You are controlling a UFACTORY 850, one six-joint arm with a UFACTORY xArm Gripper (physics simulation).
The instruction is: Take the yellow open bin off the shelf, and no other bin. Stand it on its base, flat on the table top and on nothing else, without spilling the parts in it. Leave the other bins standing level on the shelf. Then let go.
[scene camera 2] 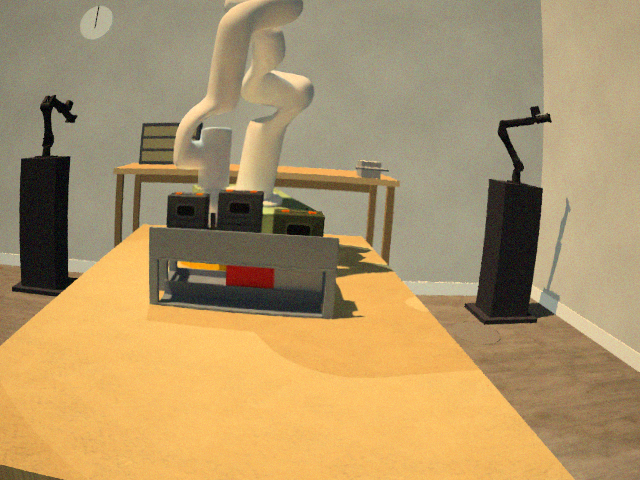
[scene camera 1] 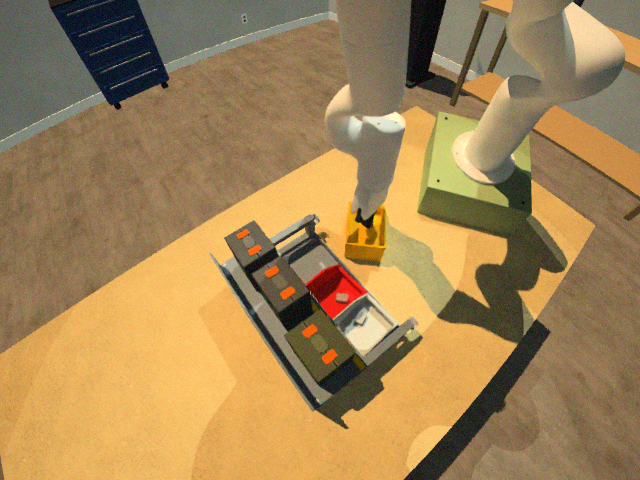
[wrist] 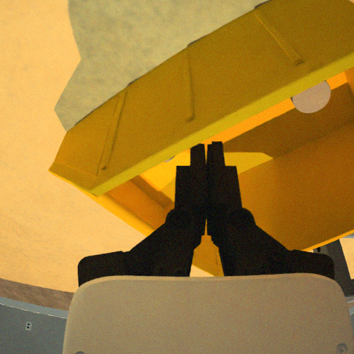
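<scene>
The yellow open bin (scene camera 1: 364, 252) (scene camera 2: 205, 266) (wrist: 150, 117) is off the shelf's tilted deck, beside the shelf (scene camera 1: 268, 329) (scene camera 2: 242, 249) on the robot's side. Its opening faces up in scene camera 1; whether its base lies fully flat on the table cannot be told. A round grey part (wrist: 312, 97) shows inside it. My gripper (scene camera 1: 366, 224) (wrist: 204, 159) is shut and empty, its fingertips together at the bin's opening, near one long wall. The red bin (scene camera 1: 334, 286) (scene camera 2: 250, 276) and the white bin (scene camera 1: 368, 330) (scene camera 2: 297, 279) sit side by side on the shelf, each with a part inside.
Two dark cases (scene camera 1: 250, 241) (scene camera 1: 281, 284) (scene camera 2: 188, 210) (scene camera 2: 240, 210) and an olive case (scene camera 1: 319, 345) (scene camera 2: 298, 223) stand along the shelf's top. The green robot base (scene camera 1: 460, 206) is at the table's far end. The shelf's end arm (scene camera 1: 294, 231) is close to the yellow bin.
</scene>
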